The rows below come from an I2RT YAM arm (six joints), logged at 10 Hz.
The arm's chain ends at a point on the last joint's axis. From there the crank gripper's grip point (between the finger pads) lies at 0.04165 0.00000 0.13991 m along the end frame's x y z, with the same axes.
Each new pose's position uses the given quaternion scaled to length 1; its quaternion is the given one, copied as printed.
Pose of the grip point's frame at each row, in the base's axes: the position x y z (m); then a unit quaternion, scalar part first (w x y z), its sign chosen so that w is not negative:
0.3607, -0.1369, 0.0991, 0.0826, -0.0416, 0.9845, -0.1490
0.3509, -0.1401, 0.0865, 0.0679, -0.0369, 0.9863, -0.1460
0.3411, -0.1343, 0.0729, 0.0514, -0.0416, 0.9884, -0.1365
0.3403, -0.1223, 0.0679, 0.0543, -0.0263, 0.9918, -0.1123
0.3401, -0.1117, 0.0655, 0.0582, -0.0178, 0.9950, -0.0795
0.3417, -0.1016, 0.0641, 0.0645, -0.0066, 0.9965, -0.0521
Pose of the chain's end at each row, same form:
0.3771, -0.0924, 0.2371, 0.0826, -0.0416, 0.9845, -0.1490
0.3718, -0.0967, 0.2243, 0.0679, -0.0369, 0.9863, -0.1460
0.3666, -0.0931, 0.2106, 0.0514, -0.0416, 0.9884, -0.1365
0.3657, -0.0888, 0.2077, 0.0543, -0.0263, 0.9918, -0.1123
0.3648, -0.0880, 0.2074, 0.0582, -0.0178, 0.9950, -0.0795
0.3649, -0.0864, 0.2074, 0.0645, -0.0066, 0.9965, -0.0521

